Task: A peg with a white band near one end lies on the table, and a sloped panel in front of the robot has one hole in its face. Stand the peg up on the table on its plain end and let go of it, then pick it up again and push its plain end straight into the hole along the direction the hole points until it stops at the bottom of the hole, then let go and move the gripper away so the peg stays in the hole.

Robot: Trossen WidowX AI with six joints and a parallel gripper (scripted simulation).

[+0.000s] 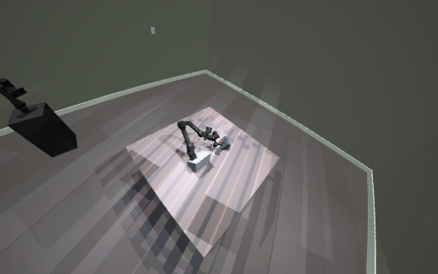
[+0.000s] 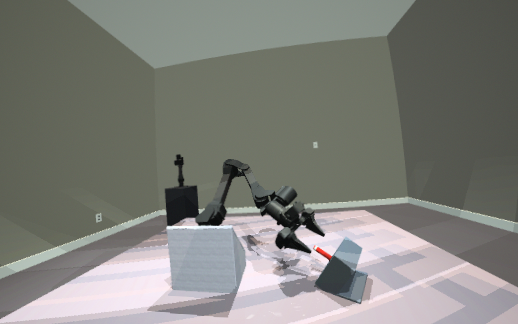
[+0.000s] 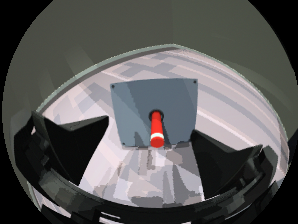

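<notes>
Right now the red peg is 10 mm ahead of my gripper tip, 10 mm to the right of it and 20 mm below it. From my gripper tip the other things lie so: panel: 50 mm ahead, 30 mm to the right, 50 mm below.
</notes>
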